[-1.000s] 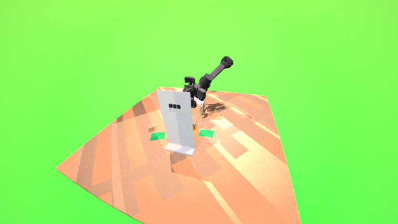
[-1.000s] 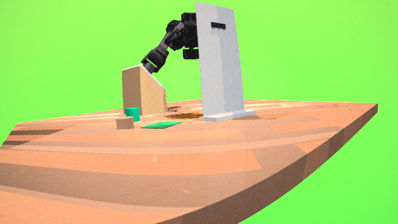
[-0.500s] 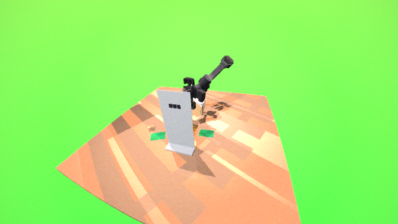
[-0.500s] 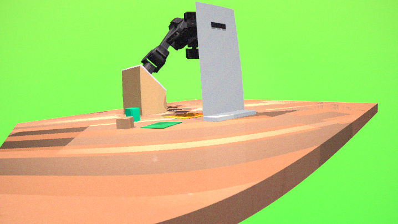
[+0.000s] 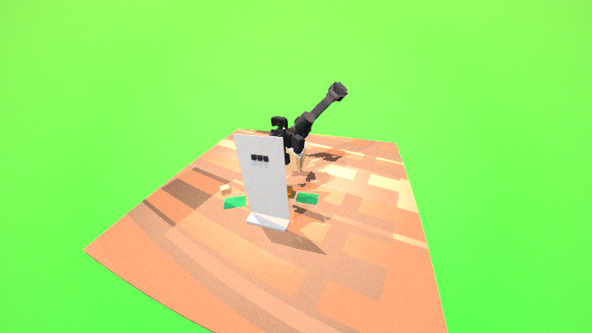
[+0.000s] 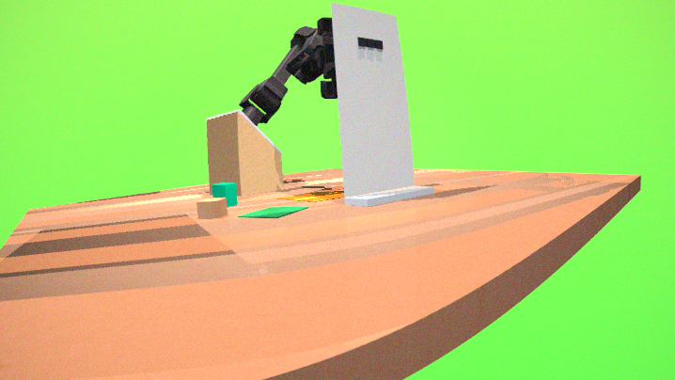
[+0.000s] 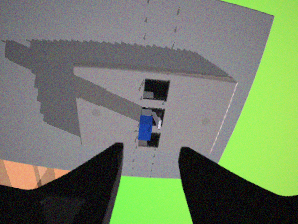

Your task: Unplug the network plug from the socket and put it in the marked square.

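The network plug is 4 cm ahead of my gripper tip and 1 cm to the right of it. Also, from my gripper tip: upright grey panel: 12 cm below, 6 cm ahead, 1 cm to the right; green cube: 26 cm below, 19 cm behind, 17 cm to the right; orange marked square: 28 cm below, 10 cm behind, 1 cm to the right.
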